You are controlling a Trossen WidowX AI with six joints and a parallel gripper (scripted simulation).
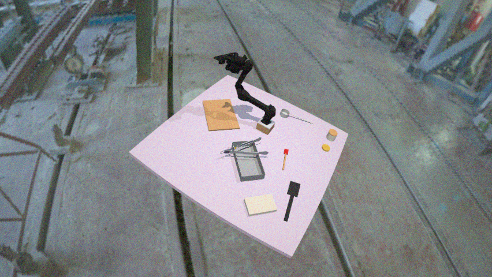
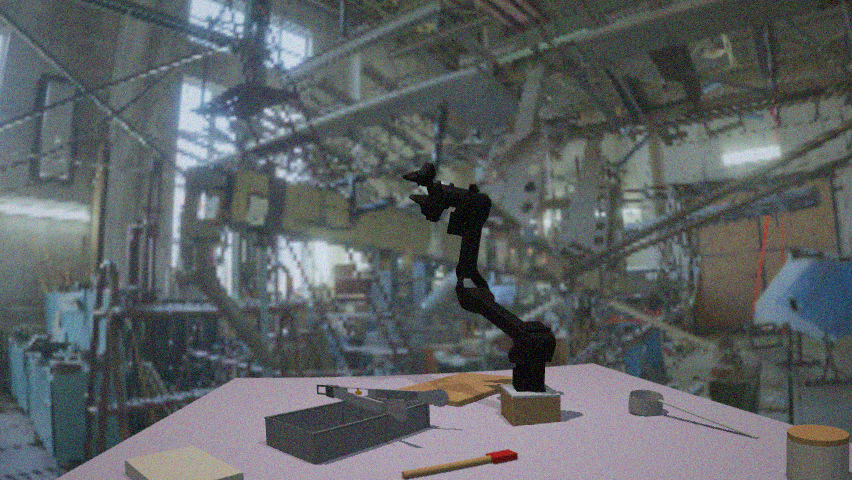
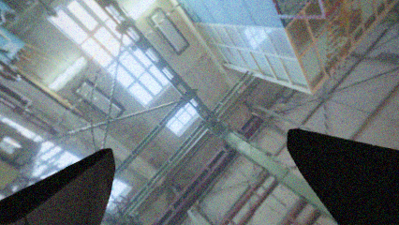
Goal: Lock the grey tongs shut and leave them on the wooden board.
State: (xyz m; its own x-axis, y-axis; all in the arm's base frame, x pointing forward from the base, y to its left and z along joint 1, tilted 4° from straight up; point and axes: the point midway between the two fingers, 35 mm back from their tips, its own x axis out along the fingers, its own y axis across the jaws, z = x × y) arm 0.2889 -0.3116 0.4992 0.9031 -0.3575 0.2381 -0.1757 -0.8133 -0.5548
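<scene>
The yellow piece lies 9 cm ahead of my gripper tip, 32 cm to the left of it and 53 cm below it. The rest, counted from my gripper tip: red-tipped spatula 15 cm behind, 60 cm to the left, 60 cm below; then wooden board 14 cm behind, 3 cm to the right, 59 cm below; then grey roasting tin 9 cm ahead, 43 cm to the left, 57 cm below.
</scene>
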